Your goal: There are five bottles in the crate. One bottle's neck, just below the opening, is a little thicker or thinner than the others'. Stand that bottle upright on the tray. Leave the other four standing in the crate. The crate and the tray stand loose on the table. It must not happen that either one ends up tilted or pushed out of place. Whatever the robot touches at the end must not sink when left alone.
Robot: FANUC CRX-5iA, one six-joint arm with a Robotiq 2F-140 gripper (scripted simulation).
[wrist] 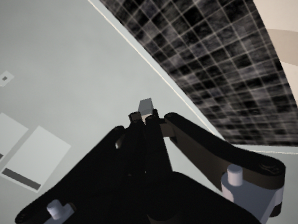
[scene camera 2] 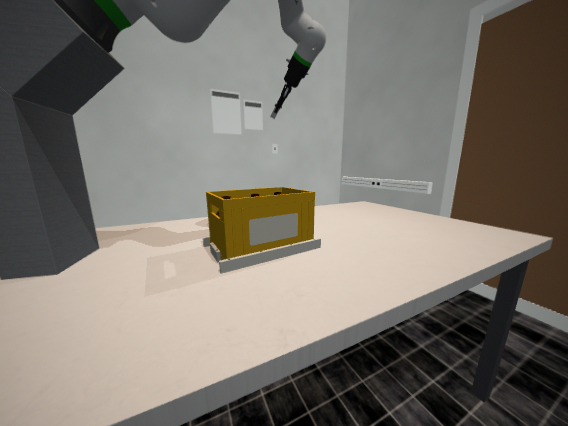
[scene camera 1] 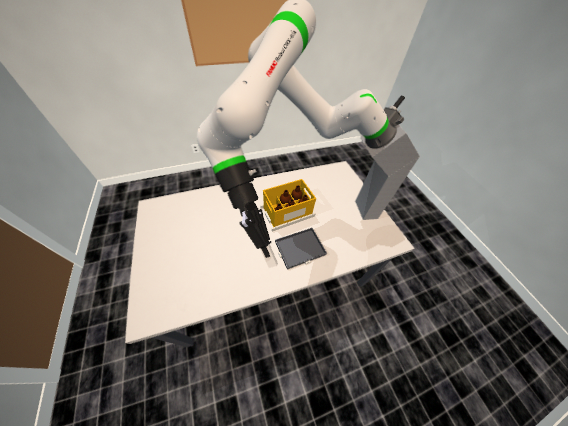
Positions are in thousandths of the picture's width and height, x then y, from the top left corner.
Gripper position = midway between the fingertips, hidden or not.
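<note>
I find my gripper (scene camera 1: 482, 623) (wrist: 498, 484) in the scene. There is a dark grey tray (scene camera 1: 522, 586) too, though in the wrist view the tray is out of frame. I also see a crate (scene camera 2: 432, 529); it is out of frame in the wrist view. A grey strip (scene camera 2: 436, 612) is here as well.
</note>
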